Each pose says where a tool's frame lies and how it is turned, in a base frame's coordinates. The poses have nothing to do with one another.
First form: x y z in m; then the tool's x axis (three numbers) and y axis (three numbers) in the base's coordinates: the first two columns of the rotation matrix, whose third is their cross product.
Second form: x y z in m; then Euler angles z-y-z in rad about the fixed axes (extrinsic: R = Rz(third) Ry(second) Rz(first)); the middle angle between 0 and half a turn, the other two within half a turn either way. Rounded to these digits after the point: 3 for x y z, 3 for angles.
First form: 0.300, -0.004, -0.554, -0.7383, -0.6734, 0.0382, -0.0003, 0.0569, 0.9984
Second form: 0.300, -0.004, -0.554, 1.609, 1.613, 2.312
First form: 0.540, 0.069, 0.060, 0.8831, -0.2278, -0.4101, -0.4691, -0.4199, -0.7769
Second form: 0.540, 0.069, 0.060, -1.085, 2.069, 1.565
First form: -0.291, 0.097, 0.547, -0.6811, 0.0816, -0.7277, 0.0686, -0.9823, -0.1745
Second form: -0.291, 0.097, 0.547, -0.235, 0.845, -2.914
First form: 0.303, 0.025, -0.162, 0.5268, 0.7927, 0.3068, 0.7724, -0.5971, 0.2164
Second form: 0.303, 0.025, -0.162, 2.527, 2.757, 0.334
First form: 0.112, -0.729, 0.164, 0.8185, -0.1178, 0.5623, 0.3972, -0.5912, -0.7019
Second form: 0.112, -0.729, 0.164, -2.246, 2.023, 1.091
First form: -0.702, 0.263, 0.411, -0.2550, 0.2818, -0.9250, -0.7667, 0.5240, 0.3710
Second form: -0.702, 0.263, 0.411, 0.381, 1.488, 0.938
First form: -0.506, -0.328, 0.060, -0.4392, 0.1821, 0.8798, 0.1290, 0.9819, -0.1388
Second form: -0.506, -0.328, 0.060, -2.985, 2.043, 3.083
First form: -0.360, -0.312, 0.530, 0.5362, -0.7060, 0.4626, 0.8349, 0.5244, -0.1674
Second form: -0.360, -0.312, 0.530, -2.794, 0.514, 1.826
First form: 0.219, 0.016, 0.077, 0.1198, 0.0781, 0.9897, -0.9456, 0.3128, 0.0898
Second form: 0.219, 0.016, 0.077, 3.051, 1.459, -1.880
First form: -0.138, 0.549, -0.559, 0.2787, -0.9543, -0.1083, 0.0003, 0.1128, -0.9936
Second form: -0.138, 0.549, -0.559, -1.462, 1.539, 0.281
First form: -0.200, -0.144, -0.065, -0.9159, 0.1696, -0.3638, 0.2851, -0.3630, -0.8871
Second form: -0.200, -0.144, -0.065, -1.182, 1.283, -1.870
